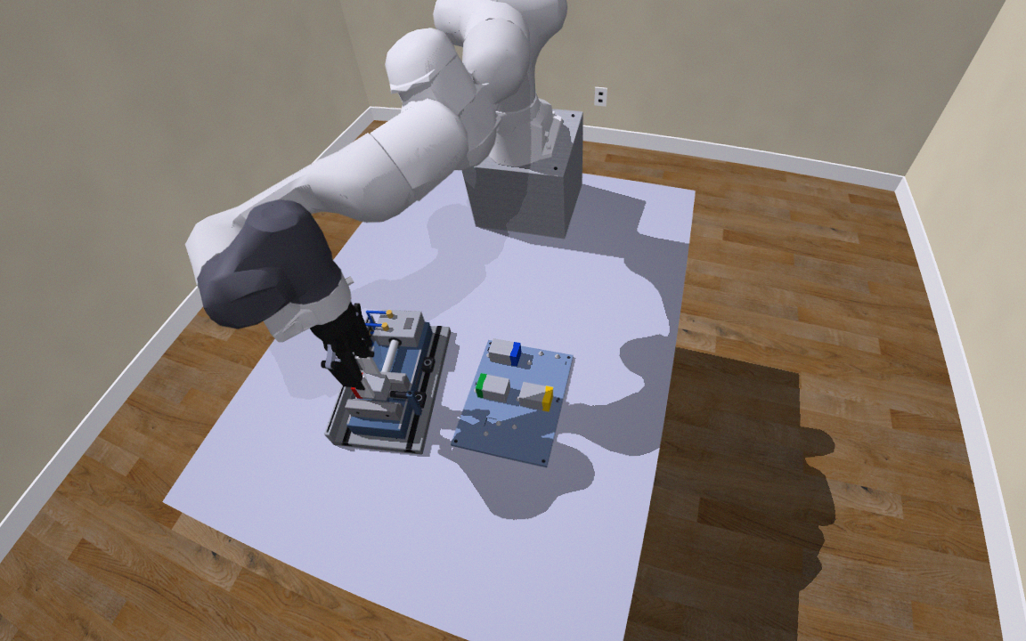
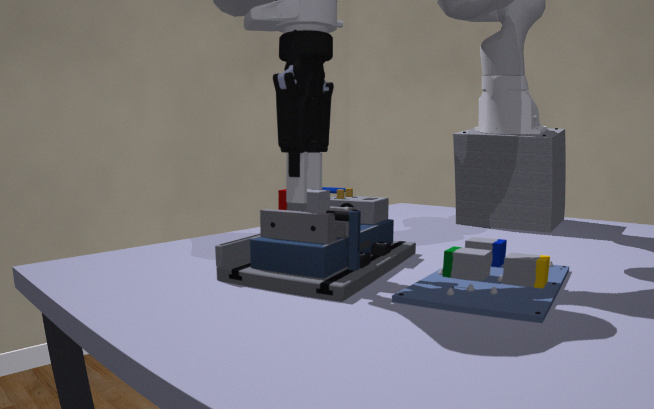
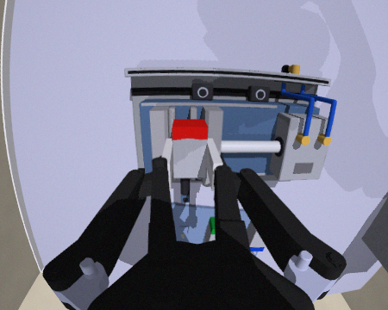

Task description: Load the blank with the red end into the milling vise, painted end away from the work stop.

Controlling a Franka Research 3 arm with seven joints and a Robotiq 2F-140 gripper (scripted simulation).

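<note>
The red-ended blank lies 4 cm below my hand. From my hand the other things lie so: hosed end block (15 cm behind, 4 cm to the right, 6 cm below); then fixed jaw (3 cm ahead, 2 cm to the left, 6 cm below); then blue work stop rod (2 cm behind, 7 cm to the left, 8 cm below).
</note>
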